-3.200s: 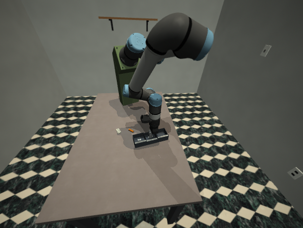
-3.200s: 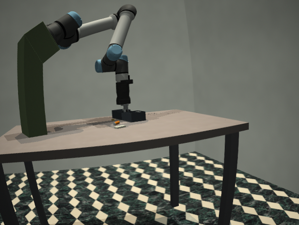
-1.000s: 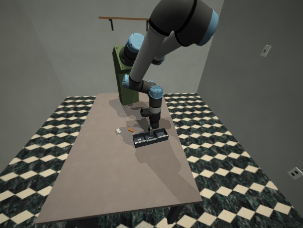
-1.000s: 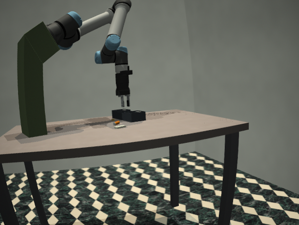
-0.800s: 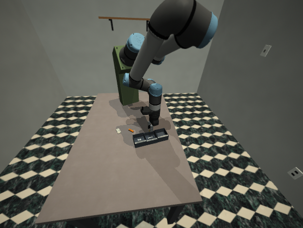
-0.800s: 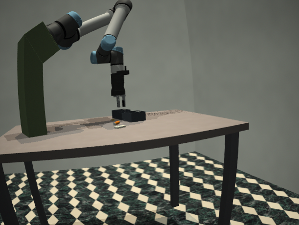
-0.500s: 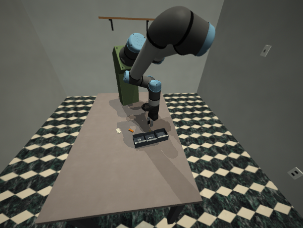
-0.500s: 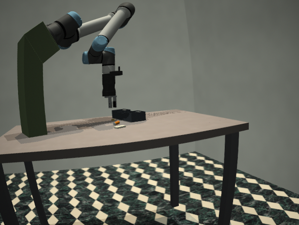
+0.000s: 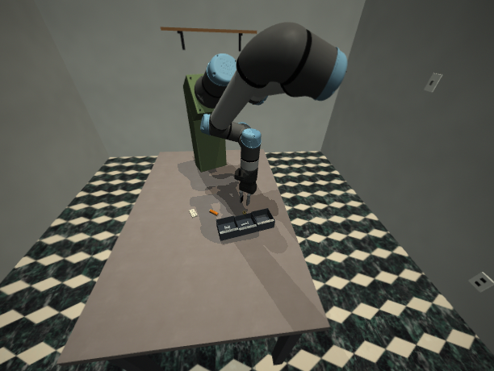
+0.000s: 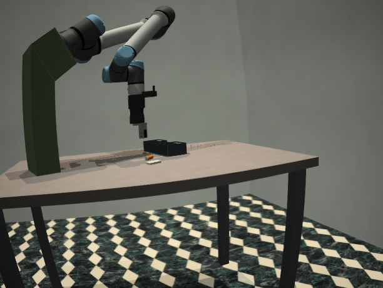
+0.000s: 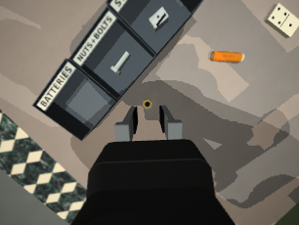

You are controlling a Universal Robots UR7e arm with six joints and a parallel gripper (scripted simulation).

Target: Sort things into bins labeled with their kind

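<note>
Now: hand 80 mm above the brass nut. From my hand the other things lie so: orange battery (10 mm ahead, 150 mm to the right, 80 mm below); grey bolt (80 mm ahead, 10 mm to the left, 80 mm below); dark three-compartment bin row (90 mm ahead, 10 mm to the left, 70 mm below).
</note>
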